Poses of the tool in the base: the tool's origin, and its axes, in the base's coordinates. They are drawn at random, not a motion.
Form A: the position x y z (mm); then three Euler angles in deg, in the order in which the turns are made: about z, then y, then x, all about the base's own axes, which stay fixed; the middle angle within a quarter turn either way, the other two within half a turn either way.
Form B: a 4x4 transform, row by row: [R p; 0 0 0 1], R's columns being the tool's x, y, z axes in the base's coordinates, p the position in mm. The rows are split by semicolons. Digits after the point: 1 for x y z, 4 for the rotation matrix.
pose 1, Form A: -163.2 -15.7 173.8 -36.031 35.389 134.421
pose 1, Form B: 0.6593 0.4795 0.5791 -163.2; 0.7462 -0.3227 -0.5823 -15.7; -0.0923 0.8160 -0.5706 173.8; 0 0 0 1
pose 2, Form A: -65.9 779.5 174.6 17.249 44.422 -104.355
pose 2, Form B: 0.6821 -0.2118 0.6999 -65.9; -0.7211 -0.0357 0.6919 779.5; -0.1215 -0.9767 -0.1771 174.6; 0 0 0 1
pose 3, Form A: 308.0 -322.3 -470.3 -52.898 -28.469 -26.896
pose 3, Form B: 0.5303 0.7011 -0.4767 308.0; -0.5812 0.7100 0.3977 -322.3; 0.6172 0.0662 0.7840 -470.3; 0 0 0 1
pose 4, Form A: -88.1 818.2 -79.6 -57.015 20.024 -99.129
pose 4, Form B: 0.5115 0.7881 0.3424 -88.1; -0.0510 -0.3700 0.9276 818.2; 0.8578 -0.4920 -0.1491 -79.6; 0 0 0 1
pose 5, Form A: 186.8 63.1 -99.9 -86.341 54.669 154.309
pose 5, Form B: 0.0369 0.5771 0.8158 186.8; 0.9219 0.2954 -0.2507 63.1; -0.3857 0.7613 -0.5211 -99.9; 0 0 0 1
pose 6, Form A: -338.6 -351.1 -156.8 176.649 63.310 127.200
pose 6, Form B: -0.4484 -0.0263 0.8934 -338.6; -0.7458 0.5620 -0.3578 -351.1; -0.4927 -0.8267 -0.2716 -156.8; 0 0 0 1
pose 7, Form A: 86.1 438.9 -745.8 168.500 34.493 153.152
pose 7, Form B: -0.8076 -0.1643 0.5663 86.1; -0.4285 0.8233 -0.3722 438.9; -0.4051 -0.5433 -0.7354 -745.8; 0 0 0 1
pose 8, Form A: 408.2 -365.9 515.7 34.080 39.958 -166.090
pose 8, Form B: 0.6349 -0.4295 0.6422 408.2; -0.6718 -0.7175 0.1843 -365.9; 0.3816 -0.5484 -0.7440 515.7; 0 0 0 1
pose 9, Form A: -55.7 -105.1 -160.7 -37.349 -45.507 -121.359
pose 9, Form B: 0.5571 0.4252 -0.7133 -55.7; 0.7999 -0.0442 0.5984 -105.1; 0.2229 -0.9040 -0.3647 -160.7; 0 0 0 1
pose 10, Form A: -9.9 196.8 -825.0 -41.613 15.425 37.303
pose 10, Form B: 0.7207 0.6402 0.2660 -9.9; -0.4077 0.7018 -0.5842 196.8; -0.5606 0.3126 0.7668 -825.0; 0 0 0 1
